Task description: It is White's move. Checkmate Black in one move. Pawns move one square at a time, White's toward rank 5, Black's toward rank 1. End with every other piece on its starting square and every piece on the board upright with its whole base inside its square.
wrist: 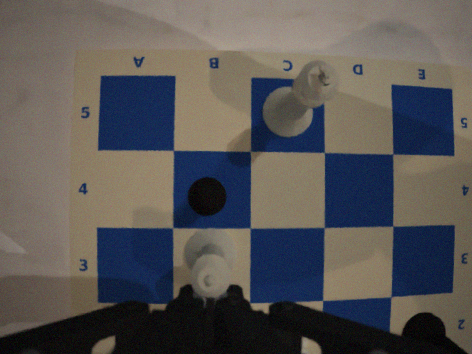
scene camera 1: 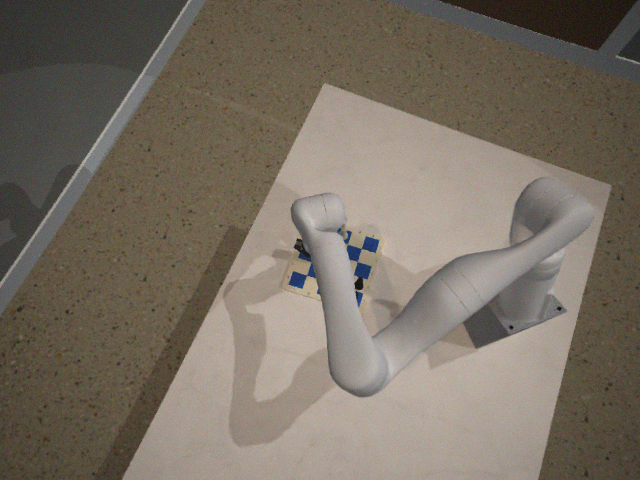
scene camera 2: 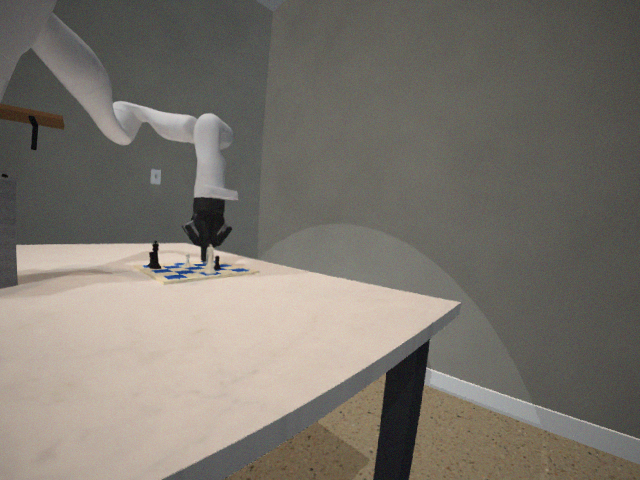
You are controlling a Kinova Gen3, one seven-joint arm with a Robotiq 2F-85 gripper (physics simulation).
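Observation:
My gripper is shut and empty, pointing down low over the chessboard. Its fingertips are right beside the white piece on B3; whether they touch it is unclear. A white king stands upright on C5. A black pawn stands upright on B4. A dark piece shows at the lower right, near E2. In scene camera 2, a small white piece and tall black pieces stand on the board. The fingers hide most of rank 2 in the wrist view.
The board lies on a pale table, near the table's long edge. The arm covers part of the board in scene camera 1. A white tall piece stands close to the gripper in scene camera 2.

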